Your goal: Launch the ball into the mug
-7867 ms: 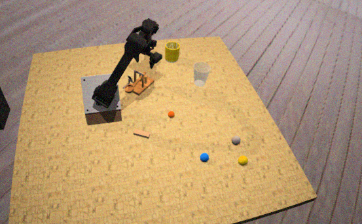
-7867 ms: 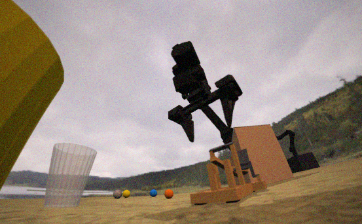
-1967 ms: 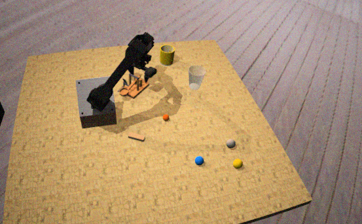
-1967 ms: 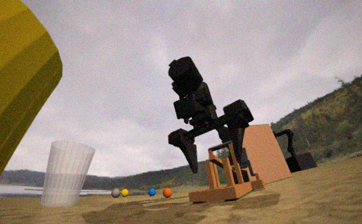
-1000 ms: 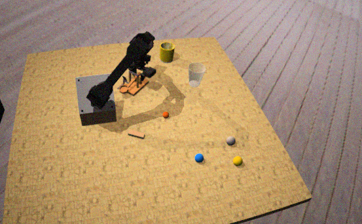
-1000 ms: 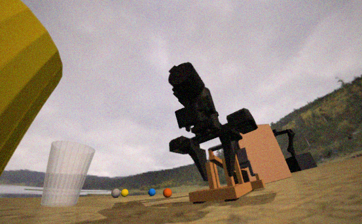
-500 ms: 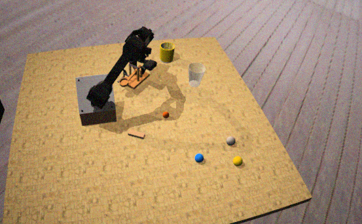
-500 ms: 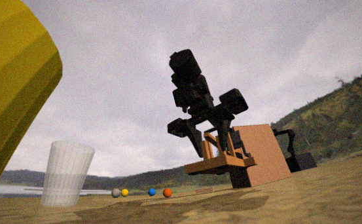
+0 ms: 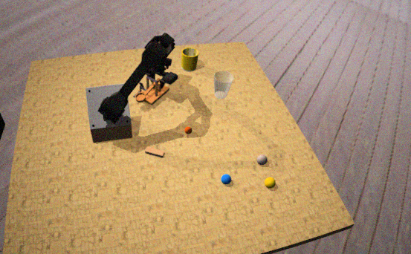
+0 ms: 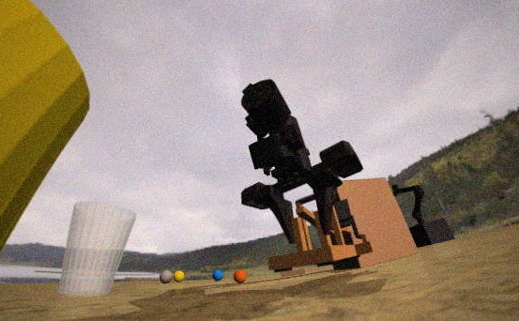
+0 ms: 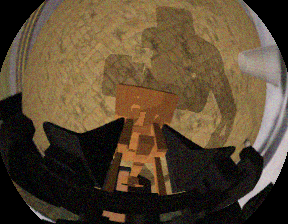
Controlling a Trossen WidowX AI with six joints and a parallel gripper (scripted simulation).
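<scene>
Now: gripper tip 260 mm to the left of the orange ball, 120 mm short of it and 40 mm above it. The rest, counted from my gripper tip: wooden catapult (60 mm behind, 50 mm to the right, 20 mm above); yellow mug (220 mm to the left, 180 mm ahead, 30 mm below); clear cup (310 mm ahead, 20 mm to the right, 20 mm below).
</scene>
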